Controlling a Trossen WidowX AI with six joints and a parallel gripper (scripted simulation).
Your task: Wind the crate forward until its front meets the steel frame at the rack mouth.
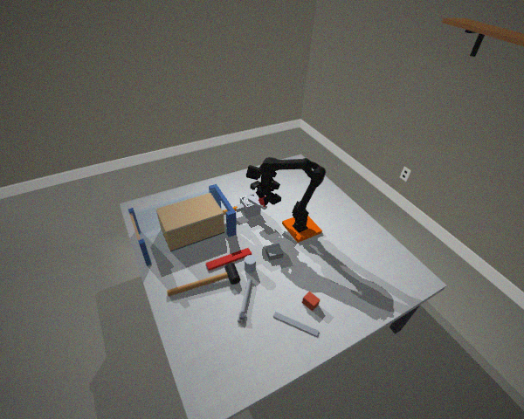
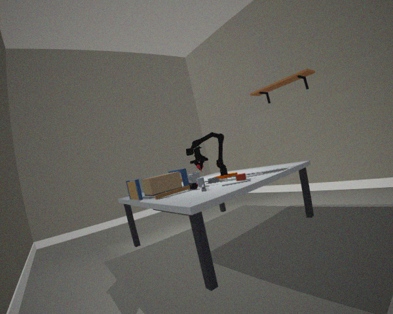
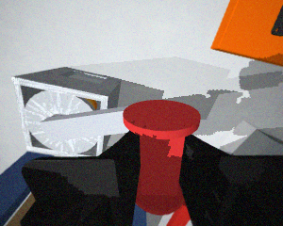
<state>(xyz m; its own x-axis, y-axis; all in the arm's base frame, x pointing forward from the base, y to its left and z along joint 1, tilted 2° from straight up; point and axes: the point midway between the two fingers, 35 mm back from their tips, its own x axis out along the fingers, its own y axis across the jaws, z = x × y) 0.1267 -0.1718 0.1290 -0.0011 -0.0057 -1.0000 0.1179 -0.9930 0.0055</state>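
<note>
Right now the grey crank arm is 10 mm ahead of my gripper tip, 40 mm to the right of it and 10 mm below it. Also, from my gripper tip: red knob 20 mm above; then grey winch 10 mm ahead, 100 mm to the right, 80 mm below; then grey block 100 mm ahead, 240 mm to the left, 100 mm below.
</note>
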